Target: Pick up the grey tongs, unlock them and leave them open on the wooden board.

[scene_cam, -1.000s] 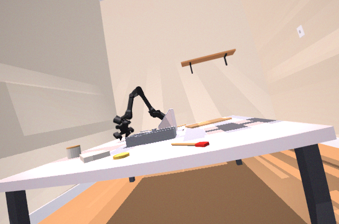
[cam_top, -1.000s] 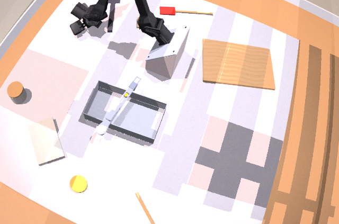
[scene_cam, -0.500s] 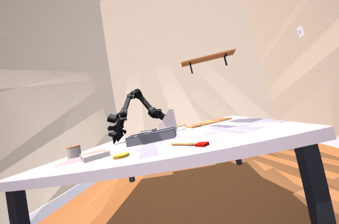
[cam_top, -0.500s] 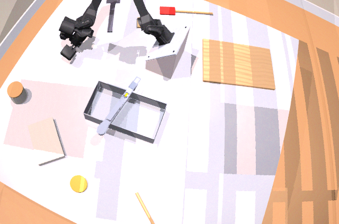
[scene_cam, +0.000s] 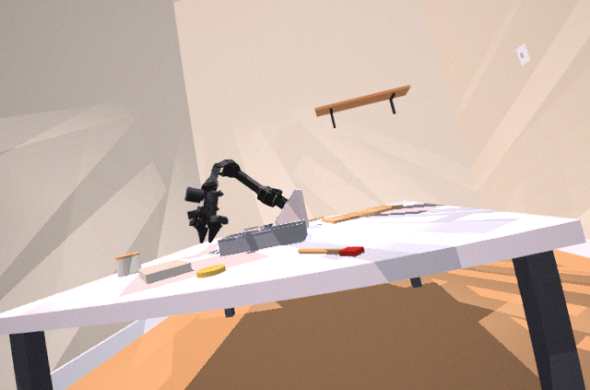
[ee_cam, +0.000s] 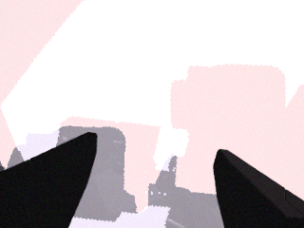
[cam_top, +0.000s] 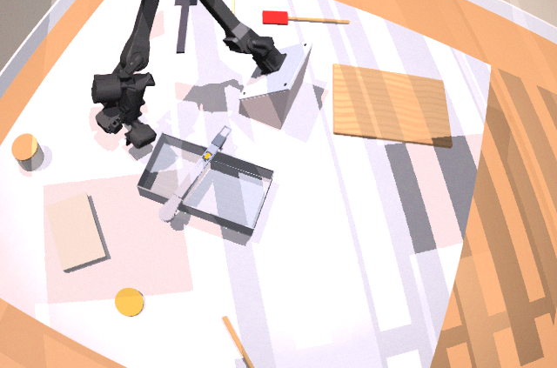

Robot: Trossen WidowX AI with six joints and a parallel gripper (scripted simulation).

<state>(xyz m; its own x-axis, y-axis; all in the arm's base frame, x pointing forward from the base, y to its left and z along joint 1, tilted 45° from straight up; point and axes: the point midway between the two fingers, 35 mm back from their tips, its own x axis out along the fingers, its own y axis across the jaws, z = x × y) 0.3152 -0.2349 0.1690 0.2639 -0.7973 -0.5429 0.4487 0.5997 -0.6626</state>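
The yellow lock piece lies 30 mm behind my gripper tip, 230 mm to the left of it and 20 mm above it. Also, from my gripper tip: lidded jar: 140 mm ahead, 240 mm to the right, 10 mm below; white slab: 270 mm ahead, 30 mm below; roasting tin: 20 mm ahead, 250 mm to the left, 20 mm below.
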